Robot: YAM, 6 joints.
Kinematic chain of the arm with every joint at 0, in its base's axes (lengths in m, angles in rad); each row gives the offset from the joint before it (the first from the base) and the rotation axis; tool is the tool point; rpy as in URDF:
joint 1: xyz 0 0 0.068 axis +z
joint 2: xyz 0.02 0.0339 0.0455 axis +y
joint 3: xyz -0.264 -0.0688 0 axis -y
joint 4: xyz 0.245 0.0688 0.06 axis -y
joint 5: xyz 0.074 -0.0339 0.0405 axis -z
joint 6: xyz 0.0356 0 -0.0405 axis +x
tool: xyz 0 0 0 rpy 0 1.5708 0
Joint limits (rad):
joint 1: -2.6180..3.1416
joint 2: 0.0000..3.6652
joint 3: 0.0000..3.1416
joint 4: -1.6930..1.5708
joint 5: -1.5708..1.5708
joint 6: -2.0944..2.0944
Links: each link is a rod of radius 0.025 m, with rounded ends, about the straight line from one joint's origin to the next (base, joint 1, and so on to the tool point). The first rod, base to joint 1, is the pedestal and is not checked.
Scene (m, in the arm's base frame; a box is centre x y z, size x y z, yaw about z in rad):
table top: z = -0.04
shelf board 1: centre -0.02 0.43 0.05 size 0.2 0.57 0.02 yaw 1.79
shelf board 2: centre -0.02 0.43 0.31 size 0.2 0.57 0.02 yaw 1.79
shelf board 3: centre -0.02 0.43 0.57 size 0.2 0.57 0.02 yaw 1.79
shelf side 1: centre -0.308 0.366 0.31 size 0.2 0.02 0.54 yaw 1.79
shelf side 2: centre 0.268 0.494 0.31 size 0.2 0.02 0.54 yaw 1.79
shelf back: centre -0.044 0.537 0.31 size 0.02 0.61 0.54 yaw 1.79
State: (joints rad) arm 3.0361 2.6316 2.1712 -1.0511 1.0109 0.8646
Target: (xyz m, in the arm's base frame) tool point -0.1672 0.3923 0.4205
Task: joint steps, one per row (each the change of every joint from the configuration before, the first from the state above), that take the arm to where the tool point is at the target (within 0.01 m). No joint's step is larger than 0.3 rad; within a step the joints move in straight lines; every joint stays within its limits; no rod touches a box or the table.
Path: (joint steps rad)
1: 0.0352 -0.1993 0.0103 -0.0991 0.0379 -0.0100
2: 0.0351 -0.1994 0.0104 -0.0992 0.0379 -0.0101
3: 0.0352 -0.1993 0.0103 -0.0991 0.0380 -0.0100
4: -0.2931 -0.1962 -0.1461 -0.0750 -0.0421 0.0100
5: -0.2931 -0.1961 -0.1461 -0.0749 -0.0421 0.0101
6: -0.2931 -0.1961 -0.1461 -0.0750 -0.0420 0.0100
7: -0.0716 0.2093 0.2146 0.1640 0.0289 0.0000
8: -0.0715 0.2092 0.2145 0.1641 0.0289 0.0000
9: -0.0716 0.2092 0.2146 0.1640 0.0289 0.0000

